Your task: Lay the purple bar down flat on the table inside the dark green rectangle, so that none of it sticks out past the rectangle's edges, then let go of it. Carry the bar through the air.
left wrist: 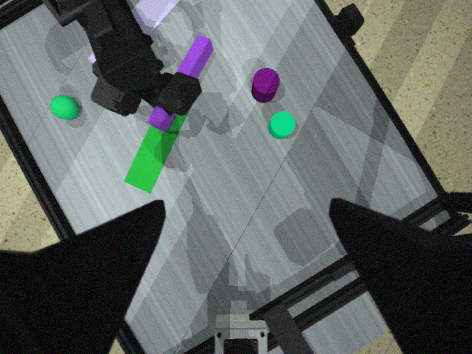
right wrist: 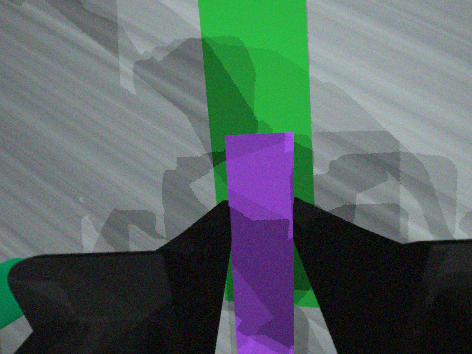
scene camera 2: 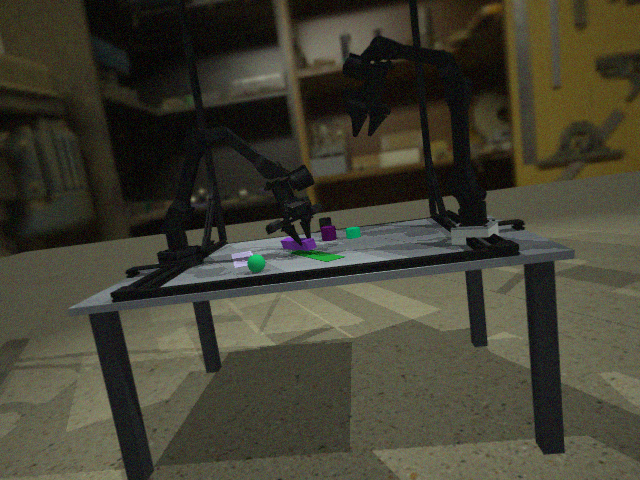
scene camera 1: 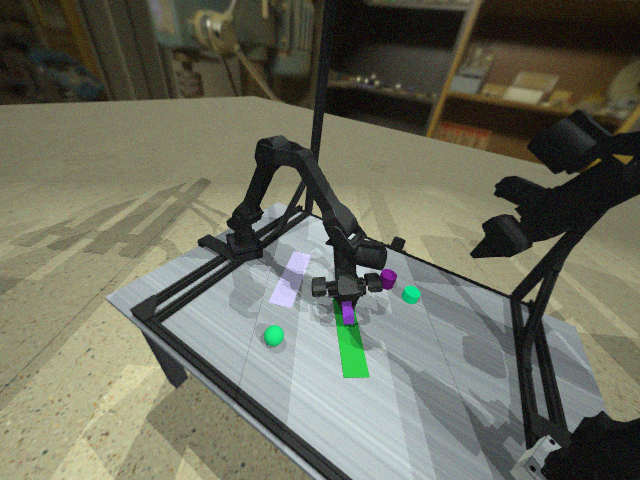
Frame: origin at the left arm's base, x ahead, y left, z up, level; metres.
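Where they show: left gripper, fingertip midpoint: (left wrist: 247,206) (scene camera 2: 362,136) (scene camera 1: 485,250); right gripper, fingertip midpoint: (left wrist: 164,111) (right wrist: 259,207) (scene camera 2: 306,243) (scene camera 1: 347,309); left arm's base, origin of the base link: (scene camera 2: 474,224); right arm's base, origin of the base link: (scene camera 2: 178,249) (scene camera 1: 243,239).
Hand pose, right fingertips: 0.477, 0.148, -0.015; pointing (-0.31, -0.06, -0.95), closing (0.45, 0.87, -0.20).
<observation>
Each offset is from my right fingertips to the top centre of the thing, as dx, dy, dz. "spot": to the spot under its first point.
The purple bar {+0.061, -0.033, +0.017} (scene camera 1: 347,313) (scene camera 2: 298,243) (left wrist: 195,56) (right wrist: 261,185) is held nearly level a little above the table by my right gripper (scene camera 2: 303,240) (right wrist: 259,207), which is shut on it. The bar runs along the length of the green rectangle {spot: -0.099, +0.041, -0.031} (scene camera 1: 353,351) (scene camera 2: 323,256) (left wrist: 148,157) (right wrist: 260,60). Its front part is over the rectangle's near end in the right wrist view, and its rear part reaches back beyond that end. The rectangle's other end is uncovered. My left gripper (scene camera 2: 362,133) (left wrist: 247,206) is open and empty, high above the table.
A green ball {+0.015, +0.214, +0.017} (scene camera 1: 273,335) (scene camera 2: 256,263) (left wrist: 65,107) and a pale lilac rectangle {spot: +0.194, +0.090, -0.030} (scene camera 1: 290,279) (scene camera 2: 241,259) lie to the left in the scene views. A dark purple cylinder {+0.052, -0.205, +0.015} (scene camera 1: 388,279) (scene camera 2: 328,233) (left wrist: 265,85) and a green cylinder {-0.029, -0.238, +0.001} (scene camera 1: 411,294) (scene camera 2: 353,232) (left wrist: 282,125) stand to the right. Dark rails edge the table.
</observation>
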